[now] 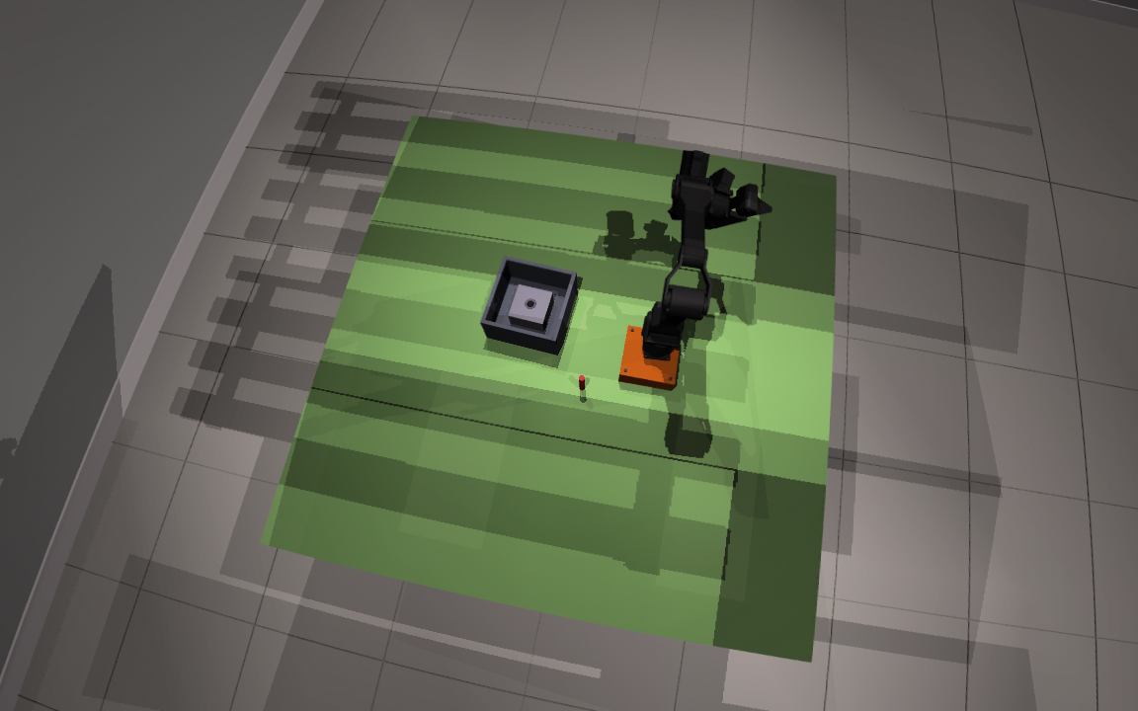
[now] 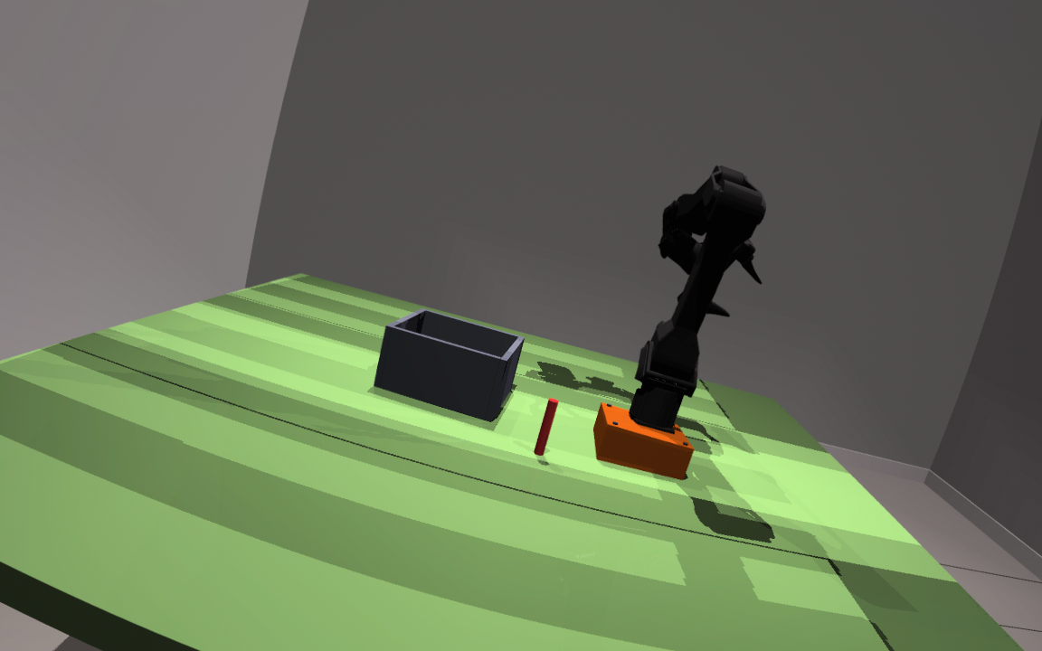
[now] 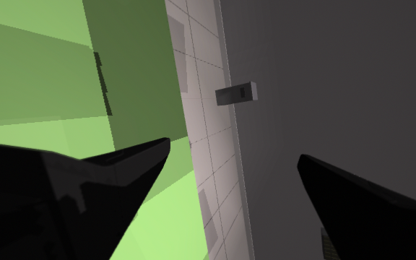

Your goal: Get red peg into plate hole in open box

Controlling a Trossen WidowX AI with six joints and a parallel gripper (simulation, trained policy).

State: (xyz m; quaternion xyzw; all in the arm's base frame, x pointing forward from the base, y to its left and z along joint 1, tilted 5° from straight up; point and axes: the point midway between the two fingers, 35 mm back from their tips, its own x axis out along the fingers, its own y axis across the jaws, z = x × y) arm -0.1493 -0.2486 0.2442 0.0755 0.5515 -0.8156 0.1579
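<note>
My gripper tip is now 36 cm short of the red peg, 38 cm to the right of it and 21 cm above it. The rest, counted from my gripper tip: dark box: 52 cm ahead, 19 cm to the left, 23 cm below; grey plate: 52 cm ahead, 19 cm to the left, 21 cm below.
</note>
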